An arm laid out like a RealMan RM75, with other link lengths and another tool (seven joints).
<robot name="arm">
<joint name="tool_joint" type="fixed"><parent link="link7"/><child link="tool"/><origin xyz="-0.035 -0.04 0.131" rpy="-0.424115 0 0.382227"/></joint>
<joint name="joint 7" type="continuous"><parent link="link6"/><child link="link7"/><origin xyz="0 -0.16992 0" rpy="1.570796 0 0"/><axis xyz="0 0 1"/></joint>
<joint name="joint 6" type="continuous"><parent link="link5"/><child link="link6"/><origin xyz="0 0 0" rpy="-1.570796 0 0"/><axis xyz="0 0 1"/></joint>
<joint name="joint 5" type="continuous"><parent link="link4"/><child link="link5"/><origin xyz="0 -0.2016 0" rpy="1.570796 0 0"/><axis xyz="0 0 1"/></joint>
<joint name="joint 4" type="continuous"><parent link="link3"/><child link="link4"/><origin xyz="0 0 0" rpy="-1.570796 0 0"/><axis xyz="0 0 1"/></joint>
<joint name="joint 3" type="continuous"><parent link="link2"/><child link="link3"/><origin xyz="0 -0.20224 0" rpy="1.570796 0 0"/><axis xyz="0 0 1"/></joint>
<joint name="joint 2" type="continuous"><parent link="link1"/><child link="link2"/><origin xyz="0 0 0" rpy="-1.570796 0 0"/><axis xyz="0 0 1"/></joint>
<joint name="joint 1" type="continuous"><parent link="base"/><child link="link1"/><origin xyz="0 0 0.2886"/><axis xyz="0 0 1"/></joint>
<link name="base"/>
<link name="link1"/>
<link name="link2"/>
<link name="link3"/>
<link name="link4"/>
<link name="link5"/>
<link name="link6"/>
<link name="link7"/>
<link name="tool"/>
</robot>
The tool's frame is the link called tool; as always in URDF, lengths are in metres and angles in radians. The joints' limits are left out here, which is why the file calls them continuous.
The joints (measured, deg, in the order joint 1, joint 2, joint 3, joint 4, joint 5, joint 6, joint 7), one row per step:
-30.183 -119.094 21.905 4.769 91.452 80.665 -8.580
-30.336 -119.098 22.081 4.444 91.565 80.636 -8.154
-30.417 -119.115 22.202 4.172 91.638 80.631 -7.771
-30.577 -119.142 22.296 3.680 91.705 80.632 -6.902
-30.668 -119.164 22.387 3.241 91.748 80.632 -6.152
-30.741 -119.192 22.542 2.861 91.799 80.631 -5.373
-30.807 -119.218 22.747 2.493 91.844 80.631 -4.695
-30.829 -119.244 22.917 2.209 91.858 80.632 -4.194
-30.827 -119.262 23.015 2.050 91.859 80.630 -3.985
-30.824 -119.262 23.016 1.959 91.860 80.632 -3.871
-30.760 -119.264 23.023 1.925 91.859 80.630 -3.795
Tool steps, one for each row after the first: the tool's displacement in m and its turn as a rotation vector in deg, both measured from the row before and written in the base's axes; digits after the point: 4 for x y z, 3 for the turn. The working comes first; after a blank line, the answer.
Tool pose at each row, in the base's axes (x y z in m, rotation vector in deg; the steps are taken from these numbers as rounded here):
-0.1986 0.4500 -0.0029 -137.045 31.001 -23.526
-0.1968 0.4492 -0.0054 -137.271 31.494 -23.468
-0.1956 0.4484 -0.0073 -137.416 31.850 -23.414
-0.1935 0.4475 -0.0097 -137.462 32.546 -23.181
-0.1920 0.4464 -0.0118 -137.509 33.077 -22.973
-0.1905 0.4453 -0.0139 -137.578 33.708 -22.683
-0.1891 0.4440 -0.0162 -137.703 34.288 -22.467
-0.1882 0.4430 -0.0181 -137.804 34.674 -22.319
-0.1878 0.4423 -0.0191 -137.886 34.803 -22.296
-0.1877 0.4421 -0.0194 -137.890 34.835 -22.279
-0.1881 0.4418 -0.0196 -137.900 34.801 -22.216

0.0018 -0.0008 -0.0025 -0.217 0.240 -0.331
0.0012 -0.0008 -0.0019 -0.137 0.176 -0.236
0.0021 -0.0009 -0.0024 -0.010 0.362 -0.438
0.0015 -0.0011 -0.0021 -0.013 0.300 -0.326
0.0015 -0.0011 -0.0021 -0.017 0.388 -0.376
0.0014 -0.0013 -0.0023 -0.090 0.341 -0.355
0.0009 -0.0010 -0.0019 -0.077 0.235 -0.234
0.0004 -0.0007 -0.0010 -0.079 0.075 -0.082
0.0001 -0.0002 -0.0003 -0.001 0.021 -0.018
-0.0004 -0.0003 -0.0002 0.011 0.035 0.041

